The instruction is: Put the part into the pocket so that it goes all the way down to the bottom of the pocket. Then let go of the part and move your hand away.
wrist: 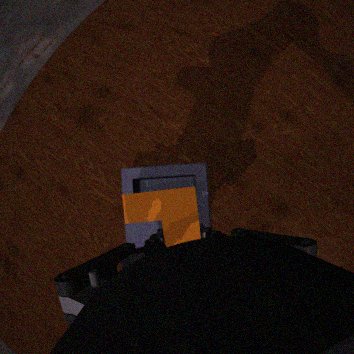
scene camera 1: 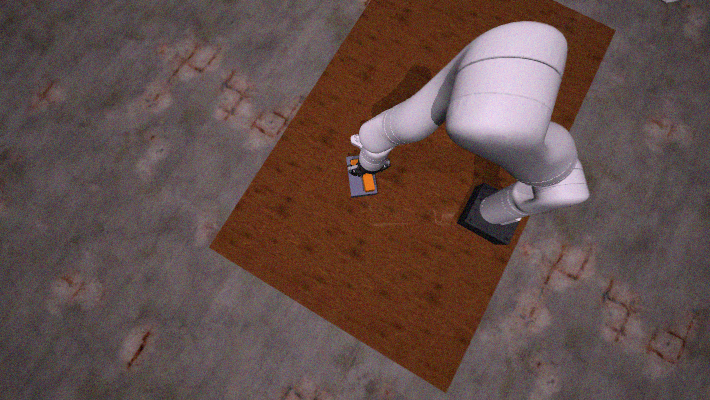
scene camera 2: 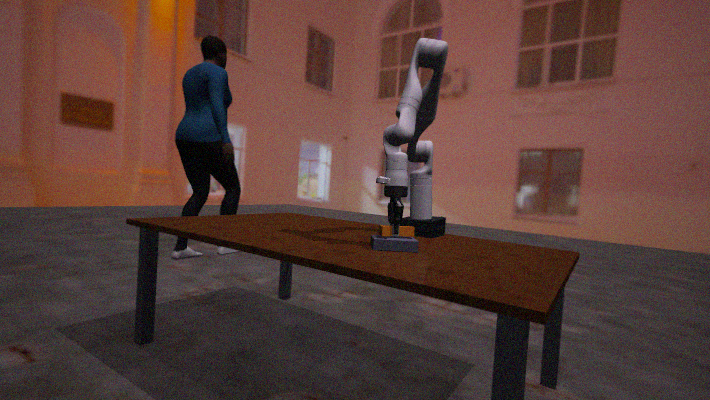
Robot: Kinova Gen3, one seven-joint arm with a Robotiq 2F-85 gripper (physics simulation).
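Pixels of known places: gripper, fingertip midpoint: (wrist: 180,235) (scene camera 1: 365,174) (scene camera 2: 394,235); arm's base, link origin: (scene camera 1: 494,209) (scene camera 2: 420,218).
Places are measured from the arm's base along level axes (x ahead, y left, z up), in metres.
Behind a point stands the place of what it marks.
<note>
The part (scene camera 1: 368,182) @[x 0.386, y 0.150, z 0.001 m] (scene camera 2: 407,231) @[x 0.394, y 0.163, z -0.013 m] (wrist: 165,207) @[x 0.441, y 0.106, z 0.000 m] is a flat orange L-shaped piece. It lies over the grey pocket block (scene camera 1: 356,190) @[x 0.407, y 0.188, z -0.036 m] (scene camera 2: 394,244) @[x 0.460, y 0.158, z -0.050 m] (wrist: 202,182) @[x 0.426, y 0.069, z -0.036 m] near the middle of the wooden table (scene camera 1: 368,275) @[x 0.216, y 0.401, z -0.072 m] (scene camera 2: 260,236) @[x 0.639, y -0.262, z -0.072 m]. In the side view its orange edge stands above the block's top. In the wrist view it covers most of the pocket, and a dark strip of the pocket (wrist: 165,182) @[x 0.458, y 0.094, z -0.066 m] stays open at the far end. My gripper (scene camera 1: 364,168) @[x 0.411, y 0.125, z -0.031 m] (scene camera 2: 395,225) @[x 0.411, y 0.125, z -0.031 m] points straight down and is shut on the part. The wrist body hides the fingertips in the wrist view.
The arm's black base (scene camera 1: 487,217) @[x 0.015, y 0.043, z 0.026 m] (scene camera 2: 430,225) @[x 0.060, y 0.077, z -0.020 m] stands on the table behind the block. A person in a blue top (scene camera 2: 204,128) is walking on the ground beyond the table's far left side. The table's edges drop to grey ground (scene camera 1: 153,215).
</note>
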